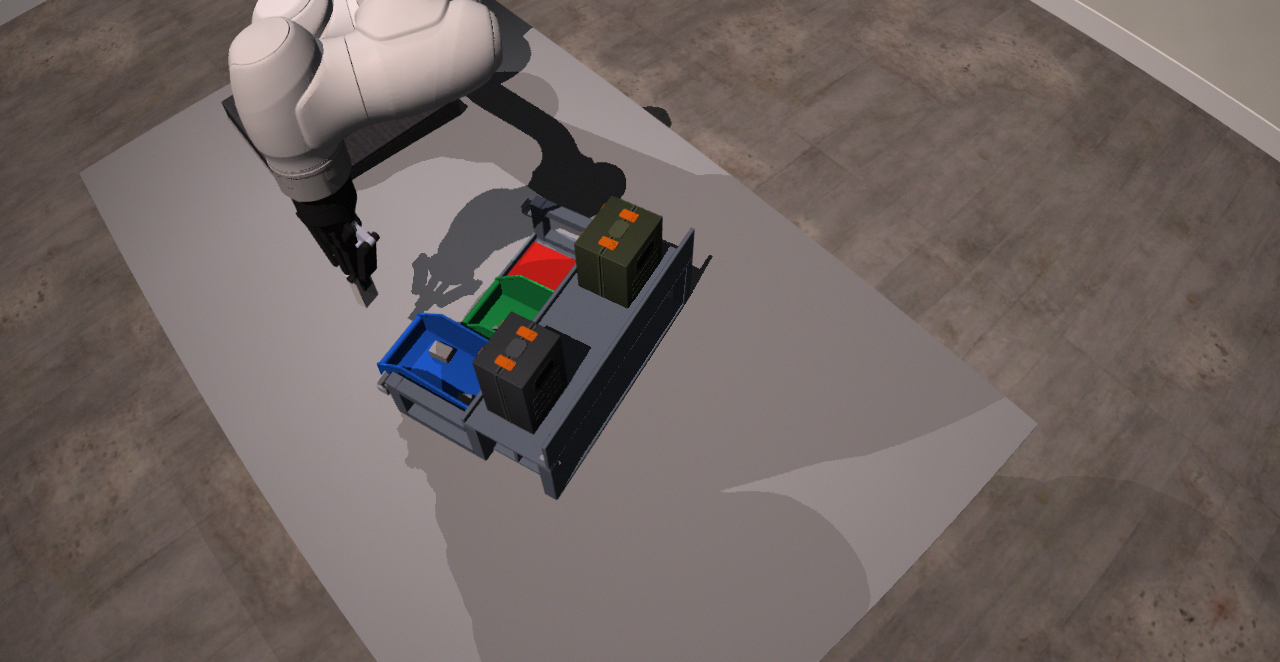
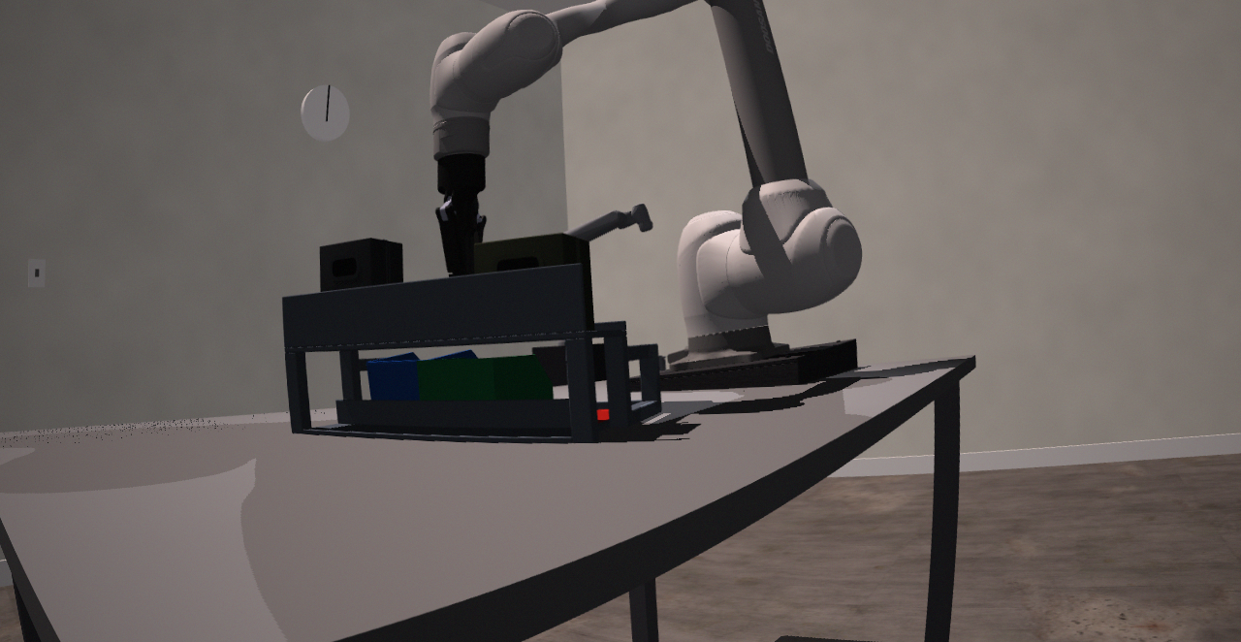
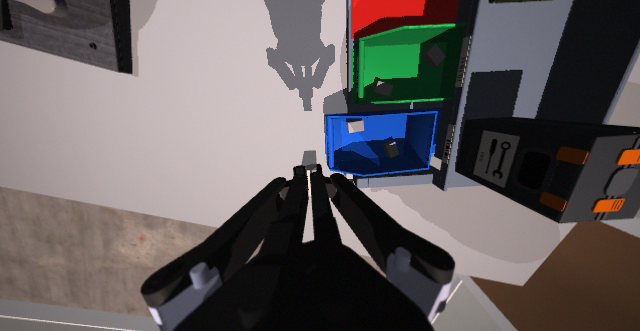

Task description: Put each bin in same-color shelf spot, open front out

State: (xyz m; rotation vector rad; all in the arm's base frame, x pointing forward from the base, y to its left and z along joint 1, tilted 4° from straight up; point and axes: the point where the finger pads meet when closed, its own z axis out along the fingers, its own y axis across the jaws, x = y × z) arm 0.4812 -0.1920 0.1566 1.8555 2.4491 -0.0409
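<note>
My gripper is now 110 mm short of the blue bin, 110 mm above it and 30 mm to the right of it. Round my hand: olive case 290 mm to the left, 200 mm ahead, 10 mm below; then black case 260 mm ahead, 70 mm to the left; then green bin 160 mm to the left, 140 mm ahead, 120 mm below.
</note>
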